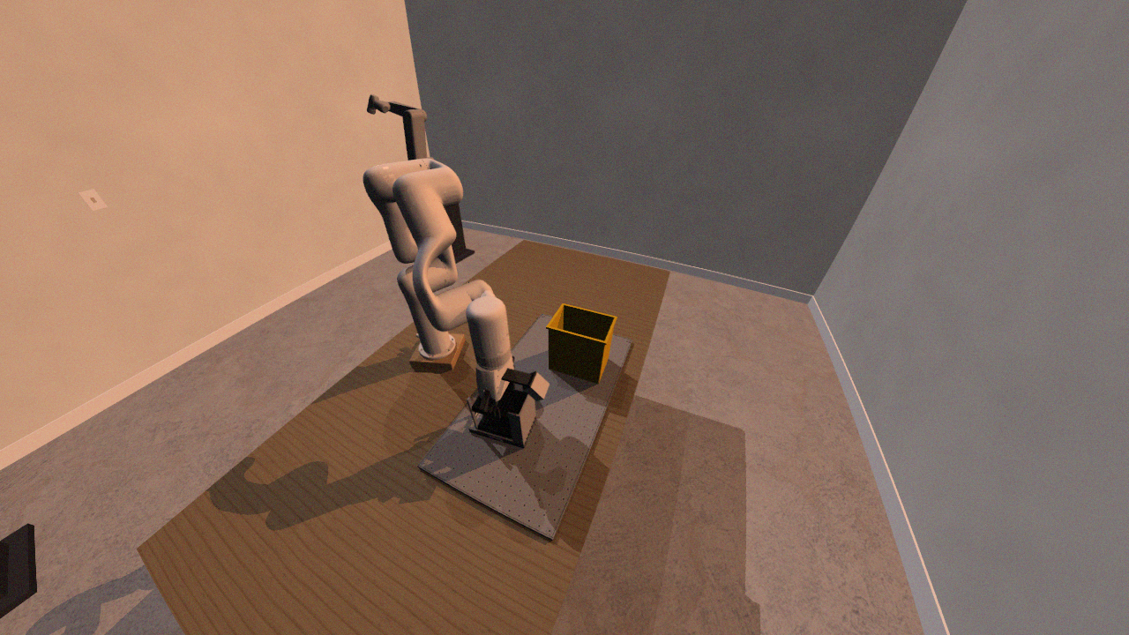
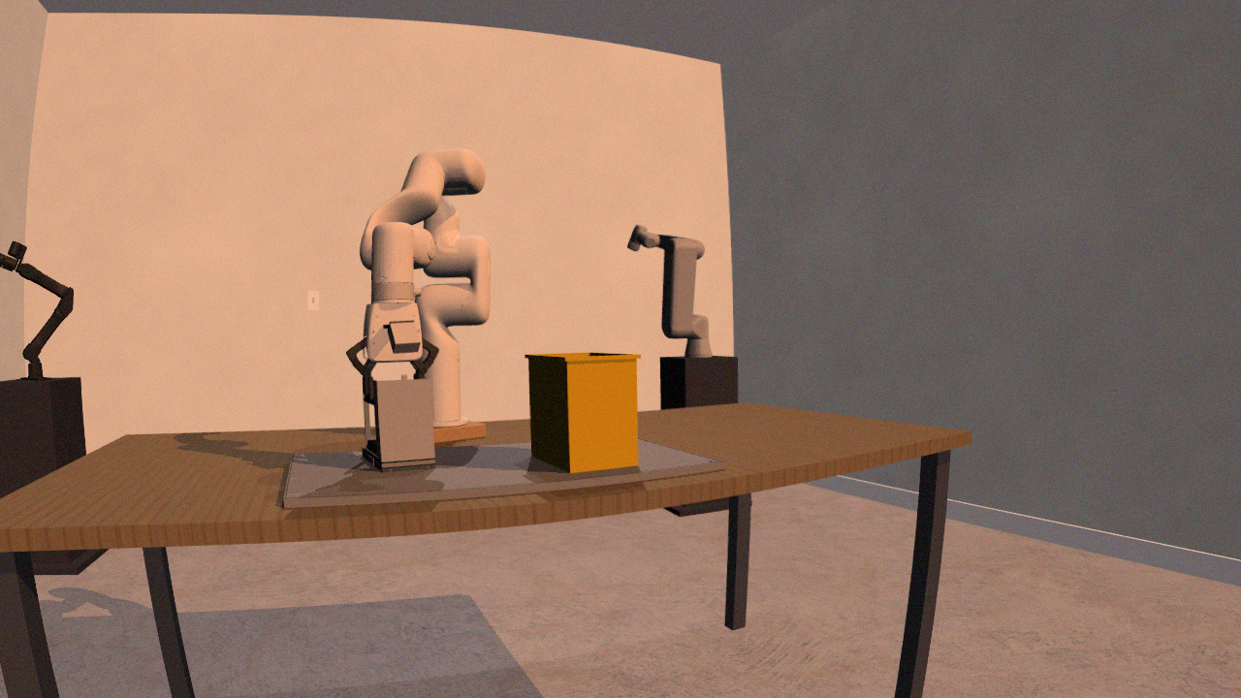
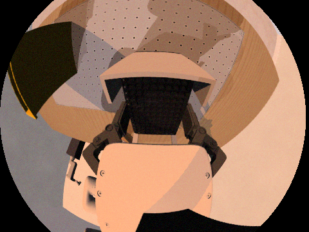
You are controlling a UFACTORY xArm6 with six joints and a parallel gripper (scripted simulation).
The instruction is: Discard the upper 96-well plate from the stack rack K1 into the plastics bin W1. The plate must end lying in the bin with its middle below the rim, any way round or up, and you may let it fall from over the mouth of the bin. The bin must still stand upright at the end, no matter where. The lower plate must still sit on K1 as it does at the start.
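My gripper is now 70 mm short of the yellow plastics bin W1, 310 mm to the right of it and 30 mm above it.
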